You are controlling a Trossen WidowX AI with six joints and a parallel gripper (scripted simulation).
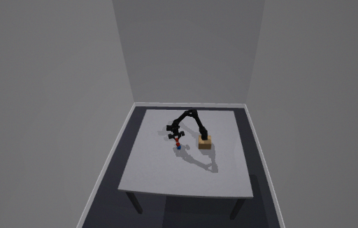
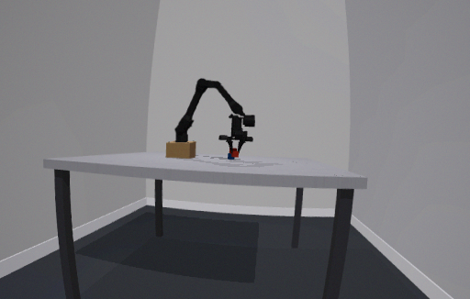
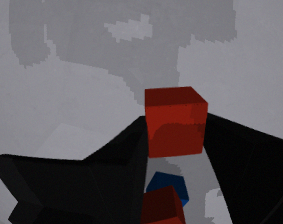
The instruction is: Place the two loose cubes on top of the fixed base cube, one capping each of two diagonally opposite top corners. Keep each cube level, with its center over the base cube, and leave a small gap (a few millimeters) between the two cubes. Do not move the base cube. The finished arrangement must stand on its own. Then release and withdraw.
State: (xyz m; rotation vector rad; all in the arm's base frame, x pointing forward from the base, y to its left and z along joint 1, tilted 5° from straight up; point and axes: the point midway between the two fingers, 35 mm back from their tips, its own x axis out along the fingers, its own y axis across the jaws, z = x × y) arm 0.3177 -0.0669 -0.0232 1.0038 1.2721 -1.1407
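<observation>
My gripper tip is 10 cm to the right of the blue cube, 2 cm past it and 2 cm above it.
</observation>
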